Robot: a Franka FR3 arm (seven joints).
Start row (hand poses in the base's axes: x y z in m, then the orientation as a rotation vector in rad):
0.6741, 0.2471, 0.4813, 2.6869, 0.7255, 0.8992
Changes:
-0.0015, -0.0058, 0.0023, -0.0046, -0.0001, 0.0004
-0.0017, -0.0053, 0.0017, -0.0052, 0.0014, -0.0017
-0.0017, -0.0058, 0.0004, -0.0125, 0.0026, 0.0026
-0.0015, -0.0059, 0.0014, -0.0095, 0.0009, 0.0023
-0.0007, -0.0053, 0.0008, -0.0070, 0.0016, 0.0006
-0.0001, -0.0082, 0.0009, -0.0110, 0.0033, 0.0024
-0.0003, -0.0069, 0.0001, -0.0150, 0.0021, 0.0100
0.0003, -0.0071, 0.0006, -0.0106, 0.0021, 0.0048
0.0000, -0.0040, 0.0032, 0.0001, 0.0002, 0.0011
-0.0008, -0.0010, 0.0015, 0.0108, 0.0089, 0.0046
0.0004, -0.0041, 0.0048, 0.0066, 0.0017, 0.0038
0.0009, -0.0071, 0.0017, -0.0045, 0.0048, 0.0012
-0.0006, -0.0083, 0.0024, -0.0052, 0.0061, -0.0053
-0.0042, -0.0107, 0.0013, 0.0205, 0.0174, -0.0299
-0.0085, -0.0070, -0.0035, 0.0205, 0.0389, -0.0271
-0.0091, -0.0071, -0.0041, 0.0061, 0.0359, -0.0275
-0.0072, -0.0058, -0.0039, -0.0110, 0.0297, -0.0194
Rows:
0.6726, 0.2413, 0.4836, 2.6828, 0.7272, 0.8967
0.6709, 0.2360, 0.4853, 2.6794, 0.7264, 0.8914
0.6692, 0.2302, 0.4857, 2.6698, 0.7338, 0.8813
0.6677, 0.2243, 0.4871, 2.6618, 0.7396, 0.8751
0.6670, 0.2190, 0.4879, 2.6566, 0.7425, 0.8690
0.6669, 0.2108, 0.4888, 2.6487, 0.7492, 0.8589
0.6666, 0.2039, 0.4889, 2.6353, 0.7670, 0.8499
0.6669, 0.1968, 0.4895, 2.6266, 0.7765, 0.8422
0.6669, 0.1928, 0.4927, 2.6266, 0.7780, 0.8423
0.6661, 0.1918, 0.4942, 2.6407, 0.7842, 0.8389
0.6665, 0.1877, 0.4990, 2.6468, 0.7885, 0.8418
0.6674, 0.1806, 0.5007, 2.6457, 0.7923, 0.8333
0.6668, 0.1723, 0.5031, 2.6459, 0.7876, 0.8211
0.6626, 0.1616, 0.5044, 2.6796, 0.7459, 0.8038
0.6541, 0.1546, 0.5009, 2.7248, 0.7124, 0.7589
0.6450, 0.1475, 0.4968, 2.7543, 0.6798, 0.7089
0.6378, 0.1417, 0.4929, 2.7627, 0.6601, 0.6595

